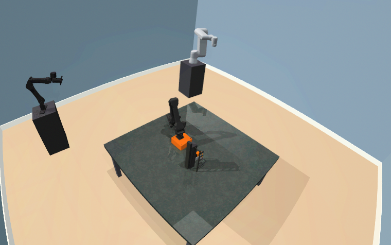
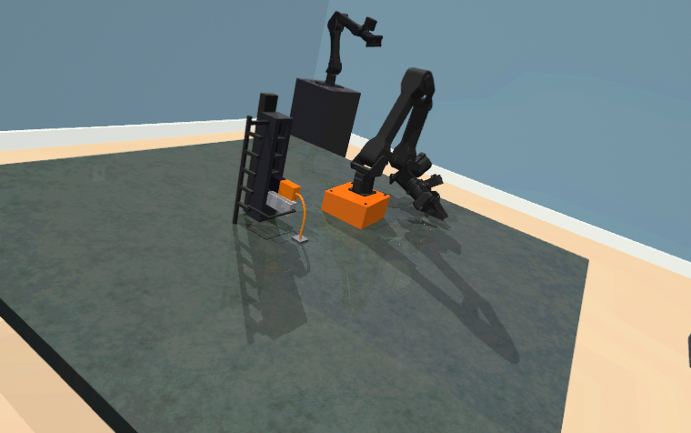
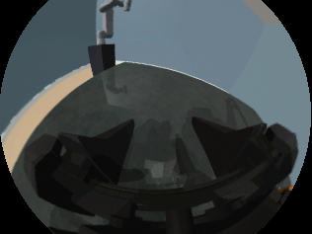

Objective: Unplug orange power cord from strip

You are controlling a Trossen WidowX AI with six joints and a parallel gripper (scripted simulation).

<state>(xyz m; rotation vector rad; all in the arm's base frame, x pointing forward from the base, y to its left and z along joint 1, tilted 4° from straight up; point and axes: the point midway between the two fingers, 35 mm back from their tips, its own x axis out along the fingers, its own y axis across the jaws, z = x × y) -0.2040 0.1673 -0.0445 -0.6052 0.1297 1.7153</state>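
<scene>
The orange plug lies 510 mm ahead of my gripper tip, 240 mm to the right of it and 90 mm above it. Round my gripper tip: grey end piece: 500 mm ahead, 160 mm to the right, 30 mm below.
</scene>
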